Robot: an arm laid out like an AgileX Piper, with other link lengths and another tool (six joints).
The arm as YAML. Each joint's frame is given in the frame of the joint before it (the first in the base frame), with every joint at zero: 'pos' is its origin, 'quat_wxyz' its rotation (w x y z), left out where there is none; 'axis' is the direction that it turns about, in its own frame. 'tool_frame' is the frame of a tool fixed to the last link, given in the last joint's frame.
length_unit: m
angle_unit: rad
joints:
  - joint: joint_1
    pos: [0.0, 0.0, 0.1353]
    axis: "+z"
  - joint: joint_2
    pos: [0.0, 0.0, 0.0]
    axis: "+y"
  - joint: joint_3
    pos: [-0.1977, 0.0, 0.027]
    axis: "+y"
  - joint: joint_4
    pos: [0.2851, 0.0, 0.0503]
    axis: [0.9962, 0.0, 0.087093]
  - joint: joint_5
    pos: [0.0, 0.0, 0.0]
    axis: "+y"
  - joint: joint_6
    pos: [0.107, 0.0, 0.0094]
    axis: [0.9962, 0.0, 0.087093]
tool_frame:
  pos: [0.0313, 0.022, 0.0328]
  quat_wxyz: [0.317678, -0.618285, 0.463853, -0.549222]
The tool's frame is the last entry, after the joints.
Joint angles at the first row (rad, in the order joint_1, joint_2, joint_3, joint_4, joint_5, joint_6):
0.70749, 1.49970, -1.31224, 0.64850, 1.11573, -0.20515
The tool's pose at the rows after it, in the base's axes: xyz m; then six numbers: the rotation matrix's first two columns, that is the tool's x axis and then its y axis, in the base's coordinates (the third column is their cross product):
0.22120 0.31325 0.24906 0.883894 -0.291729 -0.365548 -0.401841 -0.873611 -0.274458
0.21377 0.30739 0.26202 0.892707 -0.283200 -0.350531 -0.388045 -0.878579 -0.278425
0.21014 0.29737 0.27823 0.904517 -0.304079 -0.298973 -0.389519 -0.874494 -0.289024
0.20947 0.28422 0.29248 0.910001 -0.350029 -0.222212 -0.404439 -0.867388 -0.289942
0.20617 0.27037 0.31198 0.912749 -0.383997 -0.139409 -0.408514 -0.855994 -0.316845
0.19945 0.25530 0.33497 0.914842 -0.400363 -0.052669 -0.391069 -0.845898 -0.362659
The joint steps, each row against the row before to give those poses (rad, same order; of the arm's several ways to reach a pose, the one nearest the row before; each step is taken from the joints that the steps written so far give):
0.00106, -0.01386, 0.00002, -0.00335, 0.04647, 0.01068
0.00237, -0.04531, -0.00004, -0.01908, 0.03258, 0.01592
0.00001, -0.06258, 0.00004, -0.05626, 0.01348, 0.03508
0.00087, -0.06514, -0.00001, -0.09242, 0.00760, 0.05188
0.00242, -0.07583, -0.00001, -0.08082, 0.00249, 0.03588
-0.00002, -0.08378, 0.00001, -0.06384, 0.00196, 0.00813

